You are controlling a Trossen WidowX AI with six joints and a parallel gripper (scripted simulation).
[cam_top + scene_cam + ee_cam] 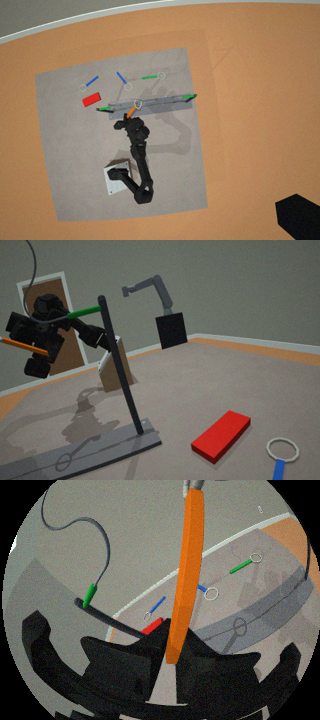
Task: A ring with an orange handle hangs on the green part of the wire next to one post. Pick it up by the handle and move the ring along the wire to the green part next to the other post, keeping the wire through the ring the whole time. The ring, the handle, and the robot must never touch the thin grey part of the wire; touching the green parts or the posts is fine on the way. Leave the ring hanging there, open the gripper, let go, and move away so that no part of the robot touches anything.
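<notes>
The ring with orange handle lies 1 cm ahead of my gripper tip, 7 cm to the right of it and 6 cm above it. Also, from my gripper tip: green-handled ring (23 cm ahead, 25 cm to the right, 24 cm below); then red block (20 cm ahead, 27 cm to the left, 23 cm below).
</notes>
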